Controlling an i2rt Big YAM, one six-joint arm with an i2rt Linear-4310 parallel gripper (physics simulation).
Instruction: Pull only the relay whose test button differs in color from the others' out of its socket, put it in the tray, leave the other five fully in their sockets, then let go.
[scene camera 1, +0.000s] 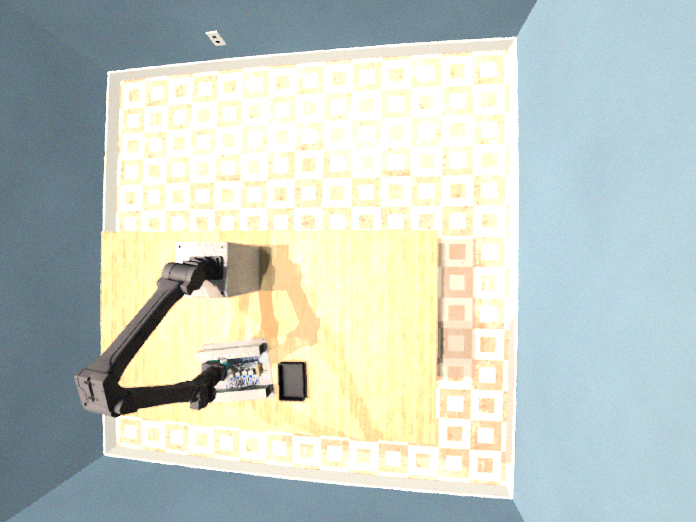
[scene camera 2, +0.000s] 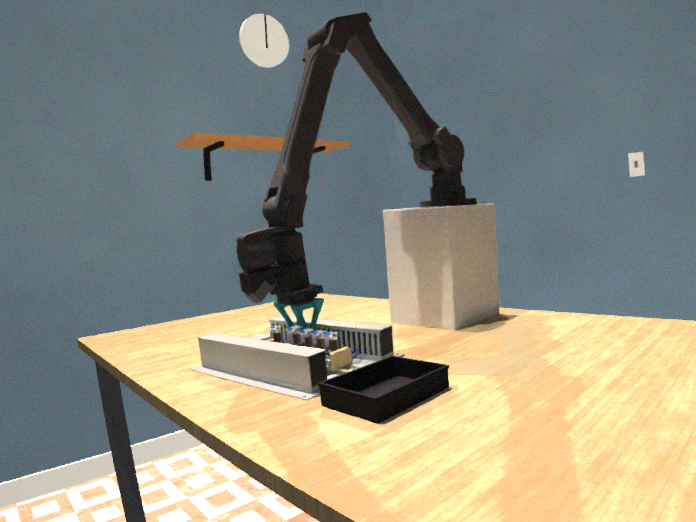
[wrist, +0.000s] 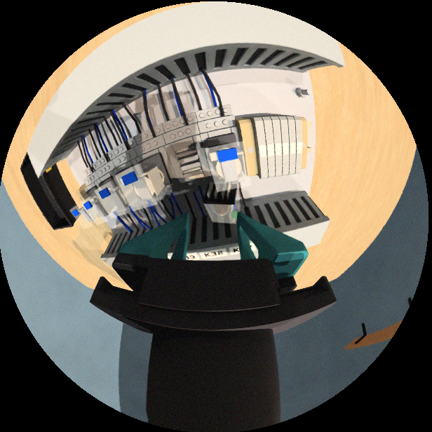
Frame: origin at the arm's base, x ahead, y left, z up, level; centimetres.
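Where they show: gripper, between the fingertips: (scene camera 1: 225, 362); arm's base, origin of its link: (scene camera 1: 207, 268) (scene camera 2: 448, 205).
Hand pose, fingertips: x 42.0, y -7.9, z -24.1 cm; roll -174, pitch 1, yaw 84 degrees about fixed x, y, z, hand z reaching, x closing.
Observation:
Each offset is from my fingertips to the top centre of the thing.
The relay with the green test button (wrist: 220, 206) is out of its socket. It lies loose near the grey slotted duct, pins showing, just beyond the fingertips in the wrist view. Its vacant socket (wrist: 186, 162) sits in the row. The other relays, with blue buttons (wrist: 227, 154) (wrist: 129, 178) (wrist: 104, 193), stand in their sockets. My gripper (wrist: 212, 217) (scene camera 2: 303, 327) has teal fingers, partly open with nothing gripped, low over the panel at the duct. The black tray {dx +8.6, dy +29.6, dz -0.7 cm} (scene camera 2: 349, 402) (scene camera 1: 280, 382) stands empty beside the panel's terminal-block end; the fingers hide part of the duct.
Long light-coloured ducts {dx +14.4, dy +4.5, dz +2.1 cm} (scene camera 2: 252, 359) (wrist: 200, 30) flank the relay row. Dark and blue wires run between ducts and sockets. A pale terminal block (wrist: 280, 147) stands next to the nearest blue-button relay. The arm's pedestal (scene camera 2: 418, 264) (scene camera 1: 242, 269) stands behind the panel on the wooden table.

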